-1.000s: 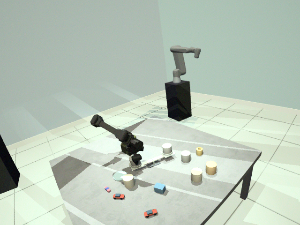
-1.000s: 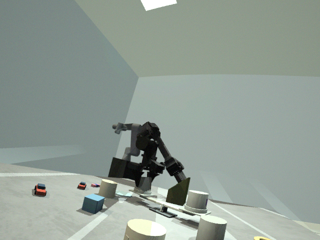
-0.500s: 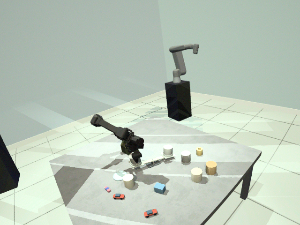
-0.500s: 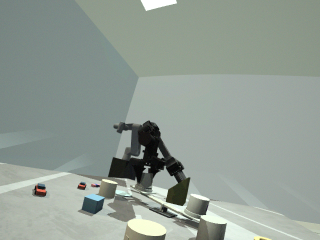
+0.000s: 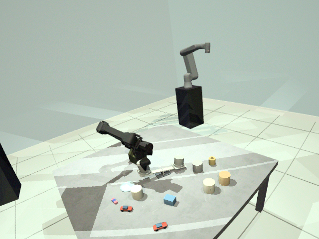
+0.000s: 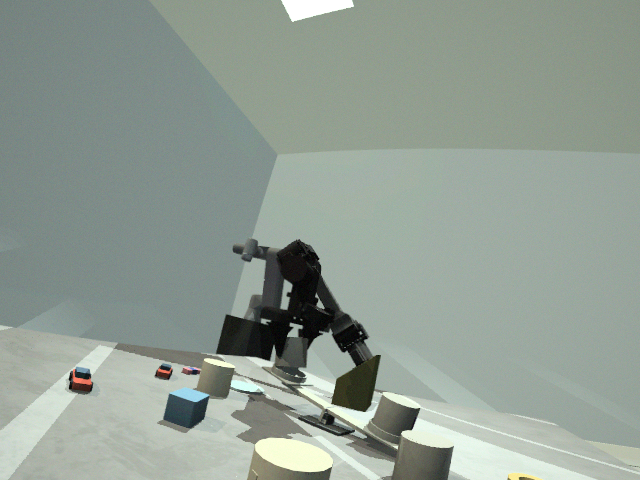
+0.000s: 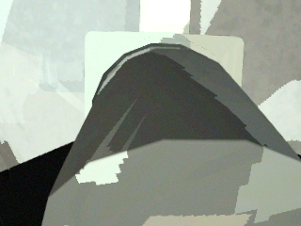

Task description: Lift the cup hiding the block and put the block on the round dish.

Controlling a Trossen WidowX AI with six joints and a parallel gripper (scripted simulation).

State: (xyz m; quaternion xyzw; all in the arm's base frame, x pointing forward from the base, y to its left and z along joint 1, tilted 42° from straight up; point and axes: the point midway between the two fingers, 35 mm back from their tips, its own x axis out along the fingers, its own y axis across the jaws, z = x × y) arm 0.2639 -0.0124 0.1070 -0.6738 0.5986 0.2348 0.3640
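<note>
The grey block lies 1 cm to the left of my gripper tip and 3 cm below it. The rest, counted from my gripper tip: blue cube: 27 cm ahead, 2 cm to the left, 9 cm below; small balance: 2 cm ahead, 13 cm to the left, 7 cm below; round dish: 2 cm behind, 13 cm to the right, 11 cm below.
</note>
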